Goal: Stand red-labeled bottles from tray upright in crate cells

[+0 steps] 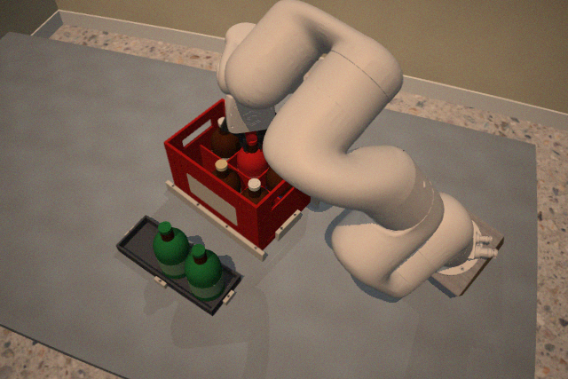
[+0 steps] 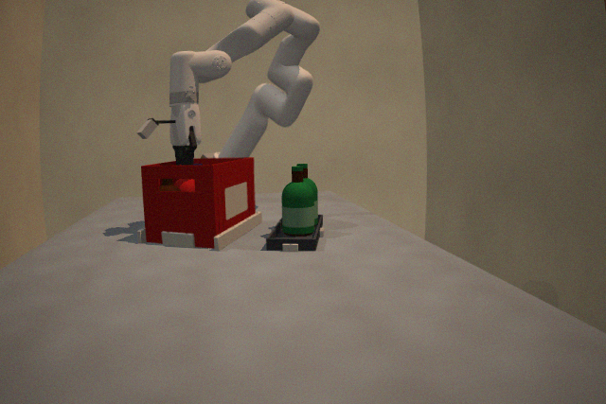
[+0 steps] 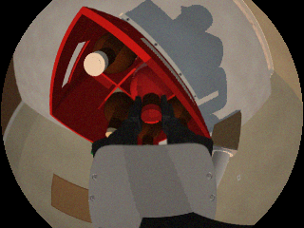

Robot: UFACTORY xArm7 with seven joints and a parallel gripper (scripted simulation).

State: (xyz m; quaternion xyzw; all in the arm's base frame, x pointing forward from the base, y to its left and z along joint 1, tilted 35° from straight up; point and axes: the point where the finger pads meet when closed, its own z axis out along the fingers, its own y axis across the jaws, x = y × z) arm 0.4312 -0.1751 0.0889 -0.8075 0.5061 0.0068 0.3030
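Now: the red-labeled bottle 7 cm below my hand. Round my hand: tray 27 cm to the left, 15 cm below, 8 cm ahead; crate 8 cm below, 4 cm to the left, 2 cm ahead.
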